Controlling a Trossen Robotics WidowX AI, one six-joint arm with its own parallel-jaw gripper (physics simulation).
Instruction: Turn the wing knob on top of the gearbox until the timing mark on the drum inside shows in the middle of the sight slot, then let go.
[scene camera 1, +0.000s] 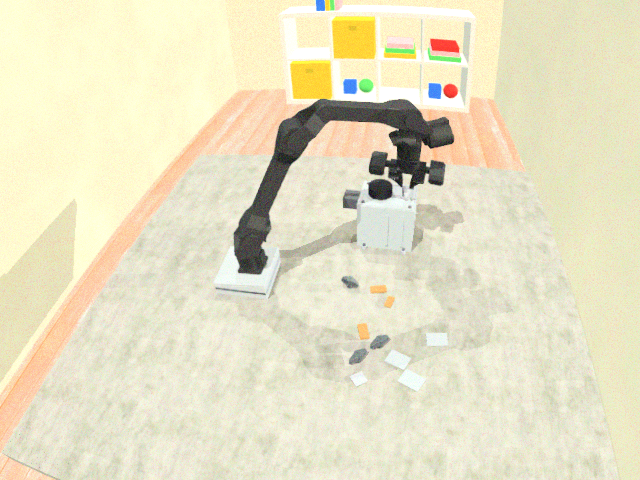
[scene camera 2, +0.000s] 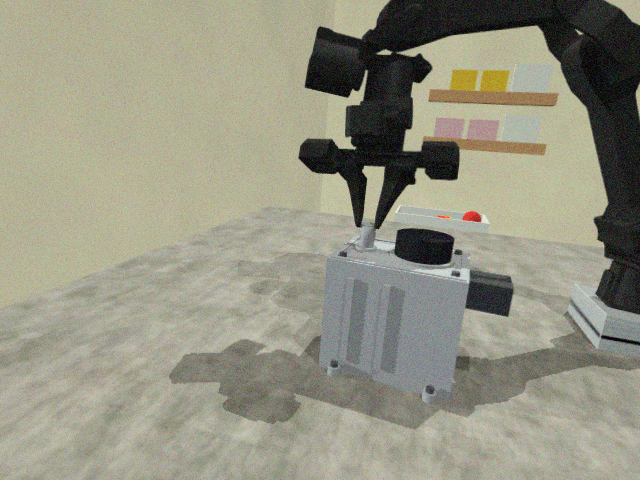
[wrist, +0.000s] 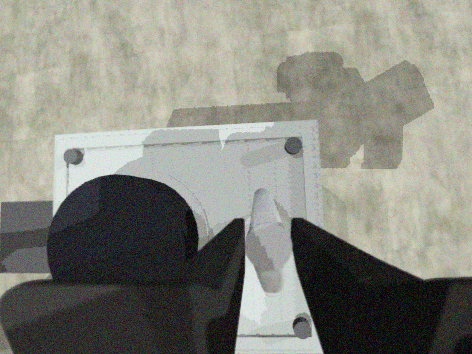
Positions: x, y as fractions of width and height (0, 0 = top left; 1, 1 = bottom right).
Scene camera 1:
my gripper: 0.64, 0.39
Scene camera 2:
my gripper: 0.57, 0.47
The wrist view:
my gripper: 0.57, 0.65
gearbox: 0.27, 0.58
